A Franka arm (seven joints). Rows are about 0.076 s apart.
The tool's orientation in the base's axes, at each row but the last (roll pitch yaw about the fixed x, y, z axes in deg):
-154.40 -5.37 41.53
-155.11 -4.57 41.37
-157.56 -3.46 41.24
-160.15 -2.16 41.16
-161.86 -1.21 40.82
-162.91 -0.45 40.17
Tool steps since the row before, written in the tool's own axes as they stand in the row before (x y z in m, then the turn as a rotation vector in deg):
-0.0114 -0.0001 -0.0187 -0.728 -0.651 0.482
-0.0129 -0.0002 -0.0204 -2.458 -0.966 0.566
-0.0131 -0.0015 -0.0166 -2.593 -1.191 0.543
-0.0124 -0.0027 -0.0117 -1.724 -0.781 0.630
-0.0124 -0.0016 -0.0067 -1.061 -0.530 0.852
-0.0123 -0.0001 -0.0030 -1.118 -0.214 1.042
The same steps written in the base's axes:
-0.0044 -0.0146 0.0158 -1.059 0.124 -0.221
-0.0052 -0.0158 0.0175 -2.569 -0.777 -0.302
-0.0073 -0.0130 0.0151 -2.806 -0.721 -0.204
-0.0087 -0.0095 0.0114 -1.912 -0.412 -0.392
-0.0091 -0.0086 0.0066 -1.295 -0.103 -0.667
-0.0089 -0.0085 0.0028 -1.178 -0.326 -0.942

